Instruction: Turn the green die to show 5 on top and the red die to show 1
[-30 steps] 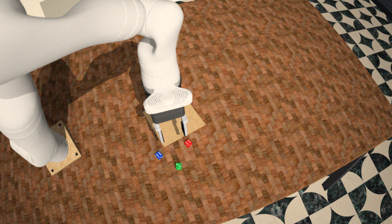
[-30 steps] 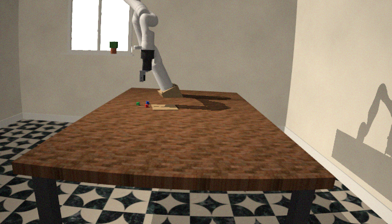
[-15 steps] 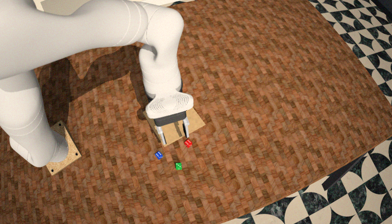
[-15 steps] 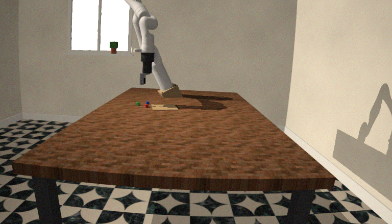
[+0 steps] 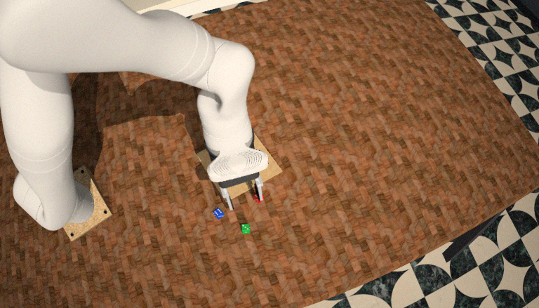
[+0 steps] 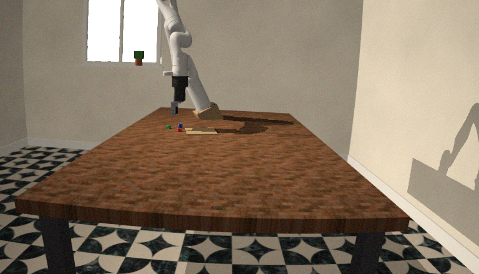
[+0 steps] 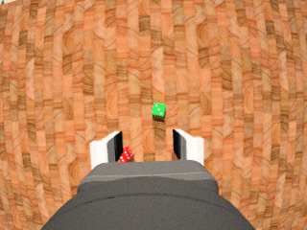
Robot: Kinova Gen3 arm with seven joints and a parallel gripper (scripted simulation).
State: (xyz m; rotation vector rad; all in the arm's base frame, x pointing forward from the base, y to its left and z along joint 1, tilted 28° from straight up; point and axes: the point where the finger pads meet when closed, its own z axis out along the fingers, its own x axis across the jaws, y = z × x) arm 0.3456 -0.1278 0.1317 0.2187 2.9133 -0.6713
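Now: hand 8 cm above the green die, 3 cm to the left of it and 2 cm past it. Also, from my hand: tan mat: 12 cm to the left, 9 cm below, 4 cm ahead; red die: 8 cm below, 4 cm ahead, 2 cm to the left; blue die: 8 cm below, 5 cm behind, 3 cm to the left.
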